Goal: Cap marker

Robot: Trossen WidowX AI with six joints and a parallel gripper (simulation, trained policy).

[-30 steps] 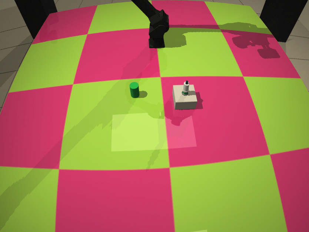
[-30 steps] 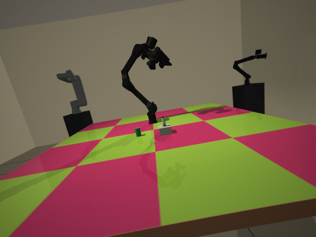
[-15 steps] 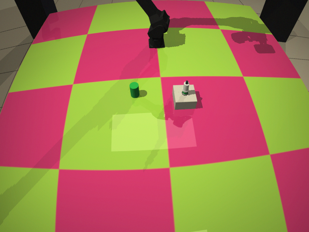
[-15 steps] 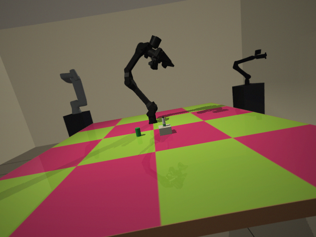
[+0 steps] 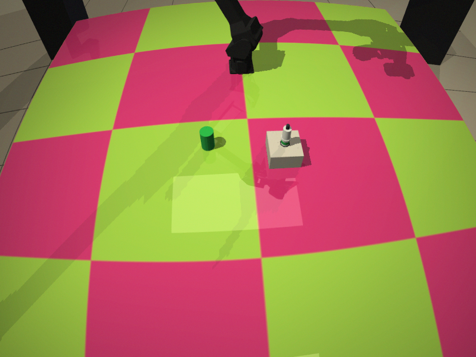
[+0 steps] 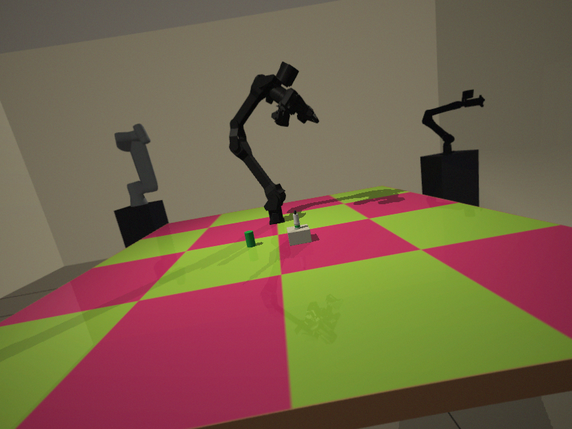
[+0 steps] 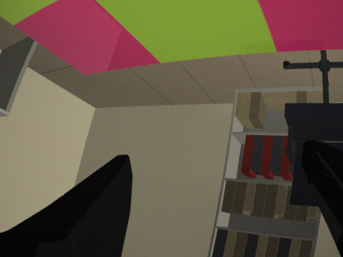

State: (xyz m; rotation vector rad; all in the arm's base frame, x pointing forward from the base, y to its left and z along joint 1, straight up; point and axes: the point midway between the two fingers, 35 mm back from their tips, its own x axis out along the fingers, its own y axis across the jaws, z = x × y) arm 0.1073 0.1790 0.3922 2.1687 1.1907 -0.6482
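The green cap is 350 mm below my gripper tip, 290 mm to the right of it and 150 mm ahead of it. Round my gripper tip: holder block: 350 mm below, 180 mm ahead, 130 mm to the right.
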